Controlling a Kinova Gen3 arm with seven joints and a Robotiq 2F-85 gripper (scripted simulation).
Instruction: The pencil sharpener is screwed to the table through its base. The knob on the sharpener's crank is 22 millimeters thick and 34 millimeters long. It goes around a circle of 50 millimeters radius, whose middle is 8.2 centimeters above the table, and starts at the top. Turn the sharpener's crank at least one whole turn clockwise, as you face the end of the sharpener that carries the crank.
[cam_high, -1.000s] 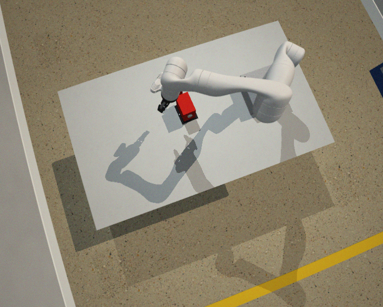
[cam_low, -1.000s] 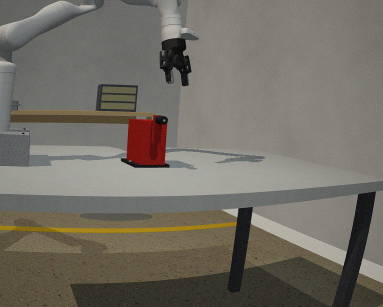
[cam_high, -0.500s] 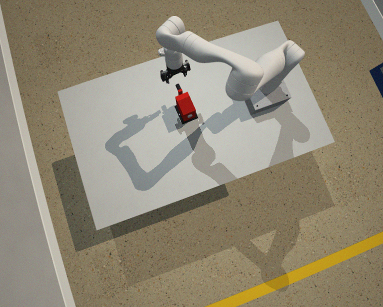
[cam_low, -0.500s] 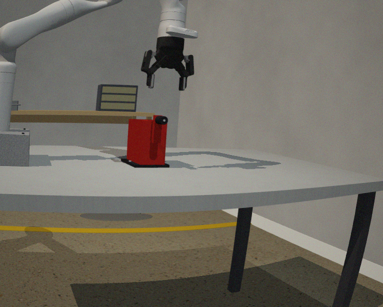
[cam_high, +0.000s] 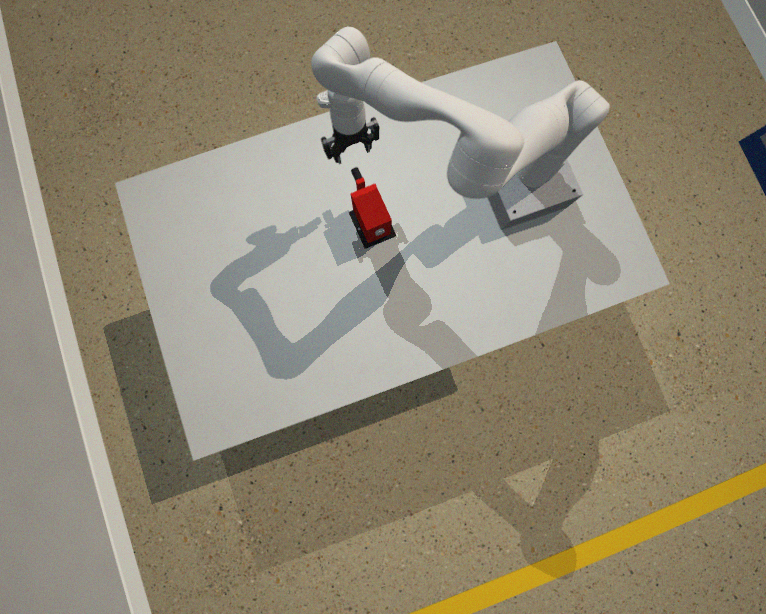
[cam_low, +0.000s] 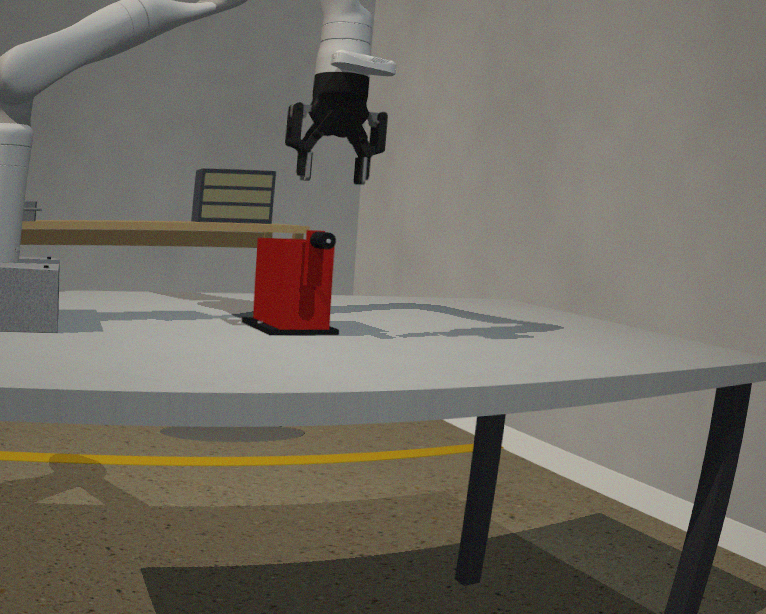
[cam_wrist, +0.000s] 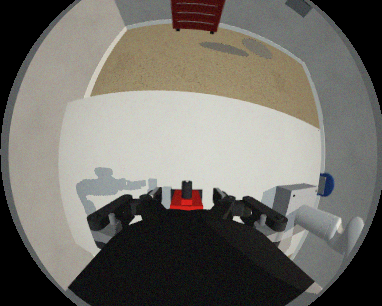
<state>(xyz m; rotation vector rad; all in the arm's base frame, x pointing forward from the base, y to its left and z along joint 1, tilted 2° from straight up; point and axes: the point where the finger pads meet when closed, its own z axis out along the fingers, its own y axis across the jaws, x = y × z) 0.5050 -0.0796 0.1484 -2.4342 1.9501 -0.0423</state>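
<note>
Right now the black crank knob is 2 cm to the left of my hand and 9 cm below it.
</note>
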